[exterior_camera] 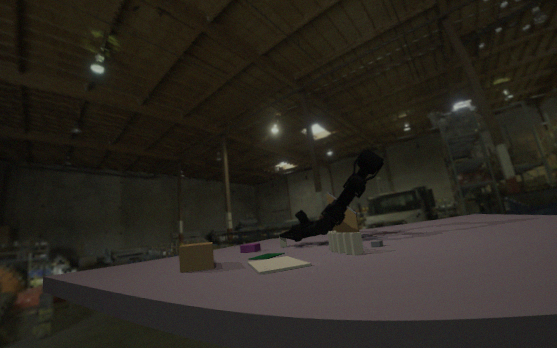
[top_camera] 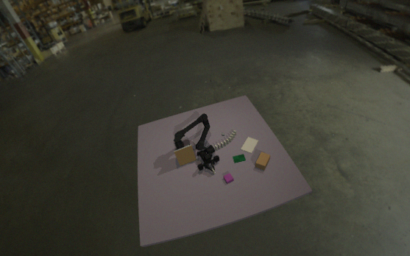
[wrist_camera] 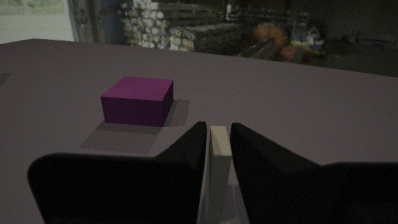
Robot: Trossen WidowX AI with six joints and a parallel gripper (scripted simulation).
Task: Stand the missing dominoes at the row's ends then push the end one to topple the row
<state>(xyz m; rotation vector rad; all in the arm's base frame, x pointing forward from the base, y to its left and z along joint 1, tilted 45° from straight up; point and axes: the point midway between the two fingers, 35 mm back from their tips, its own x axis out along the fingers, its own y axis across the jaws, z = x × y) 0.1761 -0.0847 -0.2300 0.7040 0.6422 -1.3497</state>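
My gripper tip is now 8 cm short of the magenta block, 10 cm to the left of it and 3 cm above it. Also, from my gripper tip: orange box: 39 cm ahead, 9 cm to the right, 2 cm below; then cream flat tile: 40 cm ahead, 13 cm to the left, 4 cm below; then green flat tile: 24 cm ahead, 4 cm to the left, 5 cm below.
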